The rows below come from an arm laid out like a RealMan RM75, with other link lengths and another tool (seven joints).
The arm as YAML. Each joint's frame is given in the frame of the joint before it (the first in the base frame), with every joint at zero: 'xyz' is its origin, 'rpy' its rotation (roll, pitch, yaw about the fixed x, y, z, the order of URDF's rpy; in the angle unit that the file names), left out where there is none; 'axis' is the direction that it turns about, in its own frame. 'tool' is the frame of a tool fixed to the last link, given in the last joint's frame.
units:
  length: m
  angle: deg
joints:
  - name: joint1
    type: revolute
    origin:
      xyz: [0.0, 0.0, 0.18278]
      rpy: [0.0, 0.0, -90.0]
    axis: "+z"
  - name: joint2
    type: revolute
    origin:
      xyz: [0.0, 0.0, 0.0]
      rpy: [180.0, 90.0, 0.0]
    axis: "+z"
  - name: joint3
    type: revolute
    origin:
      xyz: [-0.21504, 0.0, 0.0]
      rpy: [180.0, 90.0, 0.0]
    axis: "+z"
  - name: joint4
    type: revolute
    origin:
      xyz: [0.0, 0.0, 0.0]
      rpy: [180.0, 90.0, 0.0]
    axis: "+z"
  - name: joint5
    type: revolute
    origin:
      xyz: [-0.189, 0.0, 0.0]
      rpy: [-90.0, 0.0, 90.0]
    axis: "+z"
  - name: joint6
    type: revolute
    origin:
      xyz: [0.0, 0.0, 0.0]
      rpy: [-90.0, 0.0, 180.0]
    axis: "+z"
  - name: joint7
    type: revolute
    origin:
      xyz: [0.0, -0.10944, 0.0]
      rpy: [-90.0, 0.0, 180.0]
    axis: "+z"
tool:
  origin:
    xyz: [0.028, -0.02, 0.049]
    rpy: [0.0, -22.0, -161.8]
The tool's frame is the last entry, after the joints.
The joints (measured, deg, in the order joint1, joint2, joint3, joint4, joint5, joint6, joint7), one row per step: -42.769, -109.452, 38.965, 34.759, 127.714, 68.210, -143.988; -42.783, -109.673, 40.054, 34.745, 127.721, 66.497, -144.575; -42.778, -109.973, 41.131, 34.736, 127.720, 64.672, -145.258; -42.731, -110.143, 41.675, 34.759, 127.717, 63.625, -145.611; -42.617, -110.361, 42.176, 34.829, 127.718, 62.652, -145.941; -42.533, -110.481, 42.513, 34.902, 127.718, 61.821, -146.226; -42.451, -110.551, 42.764, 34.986, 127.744, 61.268, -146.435; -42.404, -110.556, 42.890, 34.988, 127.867, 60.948, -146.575; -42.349, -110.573, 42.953, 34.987, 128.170, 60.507, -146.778; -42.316, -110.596, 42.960, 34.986, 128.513, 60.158, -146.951; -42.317, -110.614, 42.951, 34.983, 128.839, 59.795, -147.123; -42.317, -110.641, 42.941, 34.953, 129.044, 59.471, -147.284; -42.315, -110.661, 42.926, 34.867, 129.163, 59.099, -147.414; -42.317, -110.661, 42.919, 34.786, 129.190, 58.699, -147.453; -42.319, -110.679, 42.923, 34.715, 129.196, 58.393, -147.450
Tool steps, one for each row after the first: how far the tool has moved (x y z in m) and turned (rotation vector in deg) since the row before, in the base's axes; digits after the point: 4 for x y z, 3 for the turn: -0.0013, 0.0025, -0.0023, 0.604, 0.869, 0.557; -0.0012, 0.0025, -0.0026, 0.687, 0.778, 0.650; -0.0009, 0.0014, -0.0012, 0.474, 0.427, 0.377; -0.0011, 0.0010, -0.0014, 0.439, 0.368, 0.385; -0.0010, 0.0012, -0.0004, 0.496, 0.305, 0.334; -0.0008, 0.0007, -0.0002, 0.334, 0.251, 0.231; -0.0009, 0.0003, 0.0000, 0.157, 0.227, 0.195; -0.0015, 0.0004, 0.0001, 0.230, 0.349, 0.319; -0.0013, 0.0003, 0.0000, 0.165, 0.328, 0.275; -0.0011, 0.0005, 0.0001, 0.199, 0.312, 0.246; -0.0008, 0.0004, 0.0000, 0.191, 0.176, 0.234; -0.0008, 0.0005, 0.0000, 0.238, 0.117, 0.248; -0.0007, 0.0007, 0.0002, 0.303, 0.122, 0.161; -0.0005, 0.0005, 0.0000, 0.210, 0.090, 0.098
